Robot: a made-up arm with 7 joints. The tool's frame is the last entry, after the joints. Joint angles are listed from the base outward. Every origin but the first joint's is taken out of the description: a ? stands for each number. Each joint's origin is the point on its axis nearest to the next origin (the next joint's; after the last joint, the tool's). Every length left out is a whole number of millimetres.
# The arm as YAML. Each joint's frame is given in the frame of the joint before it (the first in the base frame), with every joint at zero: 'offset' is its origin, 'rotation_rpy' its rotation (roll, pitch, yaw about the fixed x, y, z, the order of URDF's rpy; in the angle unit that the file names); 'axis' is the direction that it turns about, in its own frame. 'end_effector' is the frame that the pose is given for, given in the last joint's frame.
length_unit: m
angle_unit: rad
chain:
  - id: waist
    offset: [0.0, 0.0, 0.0]
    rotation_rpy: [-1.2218, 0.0, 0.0]
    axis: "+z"
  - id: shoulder
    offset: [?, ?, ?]
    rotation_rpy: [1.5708, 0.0, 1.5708]
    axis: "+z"
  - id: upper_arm
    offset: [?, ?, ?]
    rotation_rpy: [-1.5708, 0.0, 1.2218]
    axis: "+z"
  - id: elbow
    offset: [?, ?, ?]
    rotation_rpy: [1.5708, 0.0, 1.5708]
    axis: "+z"
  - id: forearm
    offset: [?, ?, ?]
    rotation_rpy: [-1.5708, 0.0, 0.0]
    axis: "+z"
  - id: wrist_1
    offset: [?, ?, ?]
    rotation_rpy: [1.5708, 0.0, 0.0]
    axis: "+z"
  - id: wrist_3
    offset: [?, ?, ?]
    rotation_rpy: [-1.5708, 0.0, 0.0]
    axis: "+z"
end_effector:
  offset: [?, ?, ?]
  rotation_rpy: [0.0, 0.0, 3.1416]
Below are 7 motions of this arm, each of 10 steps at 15 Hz.
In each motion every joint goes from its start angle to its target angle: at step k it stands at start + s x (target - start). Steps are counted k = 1, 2, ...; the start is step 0. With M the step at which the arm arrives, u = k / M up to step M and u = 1 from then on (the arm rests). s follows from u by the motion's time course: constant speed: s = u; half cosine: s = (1 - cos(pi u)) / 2; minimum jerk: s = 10 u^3 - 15 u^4 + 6 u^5.
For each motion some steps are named. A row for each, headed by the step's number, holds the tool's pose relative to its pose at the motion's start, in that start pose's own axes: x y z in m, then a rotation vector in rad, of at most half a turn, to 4 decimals.
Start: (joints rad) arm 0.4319 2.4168 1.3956 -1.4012 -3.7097 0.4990 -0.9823
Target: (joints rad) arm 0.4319 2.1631 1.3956 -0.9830 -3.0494 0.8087 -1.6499
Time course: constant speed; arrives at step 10
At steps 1, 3, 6, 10:
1: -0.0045 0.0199 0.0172 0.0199 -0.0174 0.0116
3: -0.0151 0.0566 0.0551 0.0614 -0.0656 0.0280
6: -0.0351 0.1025 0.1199 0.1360 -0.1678 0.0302
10: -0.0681 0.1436 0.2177 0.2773 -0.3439 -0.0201

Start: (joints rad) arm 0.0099 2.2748 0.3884 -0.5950 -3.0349 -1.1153 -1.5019
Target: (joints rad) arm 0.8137 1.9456 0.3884 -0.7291 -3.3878 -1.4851 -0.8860
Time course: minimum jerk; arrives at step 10
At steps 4, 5, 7, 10:
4: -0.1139 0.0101 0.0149 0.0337 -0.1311 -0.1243
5: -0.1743 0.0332 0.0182 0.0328 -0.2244 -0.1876
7: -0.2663 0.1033 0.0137 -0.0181 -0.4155 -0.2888
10: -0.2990 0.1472 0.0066 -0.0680 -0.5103 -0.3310

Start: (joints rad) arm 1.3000 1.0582 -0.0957 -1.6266 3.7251 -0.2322 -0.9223
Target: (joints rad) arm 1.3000 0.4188 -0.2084 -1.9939 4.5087 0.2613 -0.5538
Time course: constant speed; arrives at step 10
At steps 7, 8, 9, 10:
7: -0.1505 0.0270 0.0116 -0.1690 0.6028 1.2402
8: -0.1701 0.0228 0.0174 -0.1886 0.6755 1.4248
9: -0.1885 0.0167 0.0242 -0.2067 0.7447 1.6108
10: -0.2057 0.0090 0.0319 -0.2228 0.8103 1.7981

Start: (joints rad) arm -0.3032 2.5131 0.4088 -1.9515 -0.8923 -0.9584 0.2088
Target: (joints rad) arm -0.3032 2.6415 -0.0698 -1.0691 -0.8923 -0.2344 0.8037
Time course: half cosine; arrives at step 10
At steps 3, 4, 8, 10:
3: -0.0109 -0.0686 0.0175 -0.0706 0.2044 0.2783
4: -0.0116 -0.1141 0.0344 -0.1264 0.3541 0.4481
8: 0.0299 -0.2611 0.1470 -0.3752 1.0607 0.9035
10: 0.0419 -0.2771 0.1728 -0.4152 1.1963 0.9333

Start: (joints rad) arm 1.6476 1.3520 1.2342 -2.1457 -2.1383 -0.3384 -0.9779
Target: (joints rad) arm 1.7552 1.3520 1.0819 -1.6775 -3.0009 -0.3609 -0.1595
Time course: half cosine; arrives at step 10
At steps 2, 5, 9, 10:
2: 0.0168 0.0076 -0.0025 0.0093 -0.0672 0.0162
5: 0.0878 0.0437 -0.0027 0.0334 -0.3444 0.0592
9: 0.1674 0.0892 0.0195 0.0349 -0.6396 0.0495
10: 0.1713 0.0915 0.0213 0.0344 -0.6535 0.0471

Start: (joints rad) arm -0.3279 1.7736 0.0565 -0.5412 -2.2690 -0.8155 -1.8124
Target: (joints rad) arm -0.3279 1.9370 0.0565 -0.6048 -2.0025 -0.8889 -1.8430
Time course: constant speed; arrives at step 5
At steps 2, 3, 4, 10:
2: 0.0179 -0.0196 0.0240 -0.0429 0.0371 0.0439
3: 0.0263 -0.0289 0.0366 -0.0652 0.0573 0.0630
4: 0.0342 -0.0380 0.0497 -0.0878 0.0785 0.0801
10: 0.0417 -0.0468 0.0630 -0.1109 0.1007 0.0953

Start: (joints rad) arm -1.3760 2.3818 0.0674 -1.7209 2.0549 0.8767 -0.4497
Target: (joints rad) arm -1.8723 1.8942 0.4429 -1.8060 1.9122 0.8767 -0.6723
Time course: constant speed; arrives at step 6
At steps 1, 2, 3, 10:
1: 0.0177 -0.0010 0.0377 0.0194 -0.1524 -0.0501
2: 0.0304 -0.0027 0.0787 0.0494 -0.3050 -0.1014
3: 0.0373 -0.0054 0.1221 0.0897 -0.4572 -0.1527
10: 0.0191 -0.0194 0.2548 0.2671 -0.9060 -0.2946

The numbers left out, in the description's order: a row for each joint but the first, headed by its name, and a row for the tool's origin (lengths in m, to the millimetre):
shoulder: 0.0 0.0 0.0
upper_arm: 0.178 -0.065 0.0
elbow: 0.0 -0.021 0.0
forearm: 0.044 -0.362 0.0
wrist_1: 0.0 0.0 0.0
wrist_3: 0.0 0.0 0.0
tool: 0.0 0.0 0.0

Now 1 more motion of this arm.
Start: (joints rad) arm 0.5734 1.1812 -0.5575 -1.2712 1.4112 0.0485 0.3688
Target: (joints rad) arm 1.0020 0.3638 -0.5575 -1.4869 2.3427 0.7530 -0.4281
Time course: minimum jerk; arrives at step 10
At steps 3, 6, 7, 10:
3: -0.0667 -0.0153 -0.0068 -0.0358 0.2143 0.1345
6: -0.2365 -0.0991 0.0143 -0.4299 0.7704 0.6001
7: -0.2699 -0.1314 0.0274 -0.6211 0.8465 0.7580
10: -0.2954 -0.1670 0.0419 -0.8453 0.8574 0.9344

